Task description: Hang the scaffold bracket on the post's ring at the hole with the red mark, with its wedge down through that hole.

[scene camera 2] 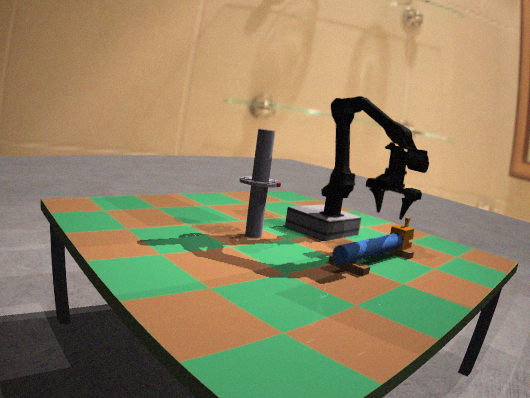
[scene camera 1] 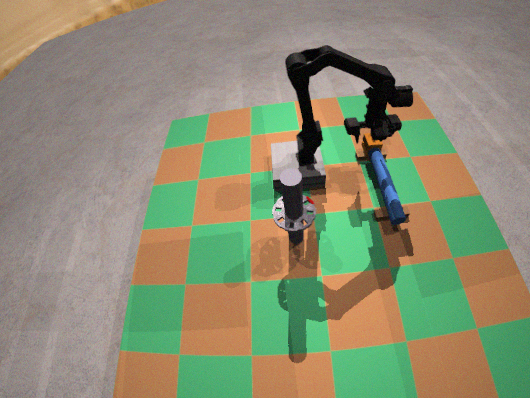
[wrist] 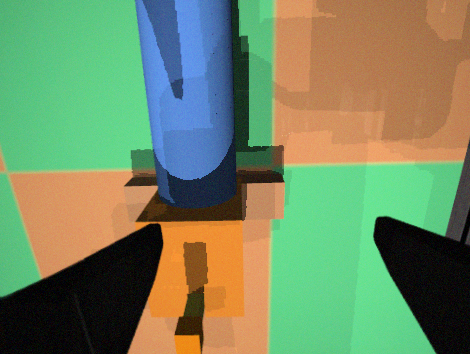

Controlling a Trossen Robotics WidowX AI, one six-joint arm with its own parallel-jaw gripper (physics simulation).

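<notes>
The scaffold bracket, a blue tube with an orange head, lies on low supports at the right of the table. A thin olive stem with a small orange tip stands up from the head. My gripper is open and empty above the head, offset so that the head lies near the left finger in the wrist view. The post stands upright with its holed ring; the red mark is on the ring's rim.
Brown support blocks lie under the tube near its two ends. The grey arm base stands behind the post in scene camera 1. A dark edge shows at the right of the wrist view.
</notes>
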